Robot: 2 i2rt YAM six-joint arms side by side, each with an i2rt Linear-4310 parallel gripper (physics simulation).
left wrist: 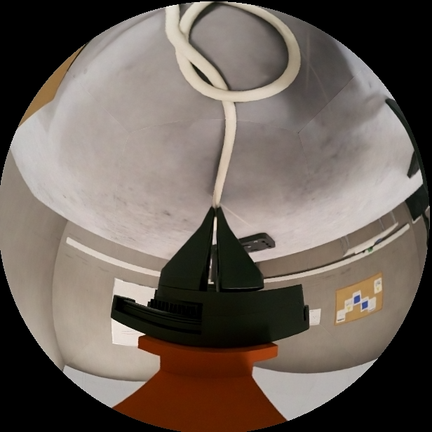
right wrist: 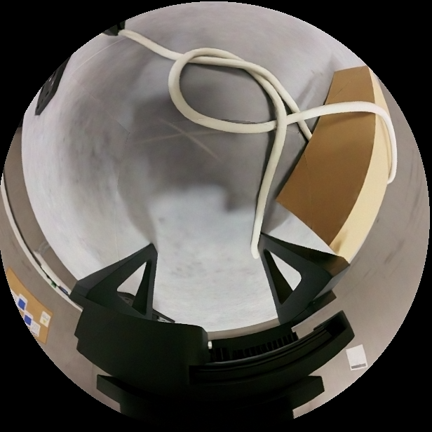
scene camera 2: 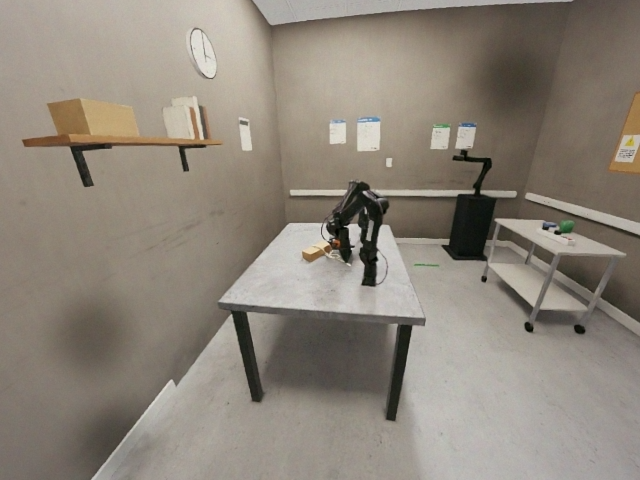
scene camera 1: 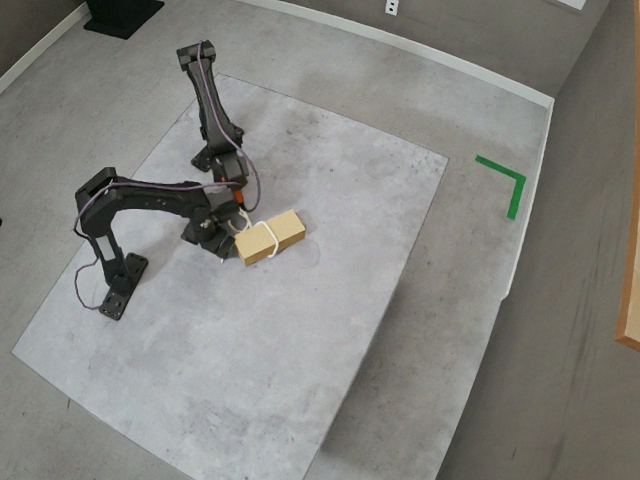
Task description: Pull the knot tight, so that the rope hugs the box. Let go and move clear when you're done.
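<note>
A tan box (scene camera 1: 252, 245) (scene camera 2: 314, 252) (right wrist: 330, 170) lies on the table. A white rope (scene camera 1: 273, 236) (right wrist: 345, 108) passes over it and forms a loose, open looped knot beside it. The loop also shows in the left wrist view, where the rope (left wrist: 295, 50) crosses itself. My left gripper (left wrist: 215, 210) is shut on one rope end, which runs from the loop to its fingertips. My right gripper (right wrist: 204, 244) is open and low over the table. The other rope end lies between its fingers, close to the fingertip at the right of that view. The box's underside is hidden.
Both grippers and forearms are close together at the box's left in scene camera 1. The arm bases stand on the grey table (scene camera 1: 330, 330) (scene camera 2: 310, 294). A wall shelf (scene camera 2: 155, 140), a trolley (scene camera 2: 610, 252) and a black pedestal (scene camera 2: 467, 227) stand away from the work.
</note>
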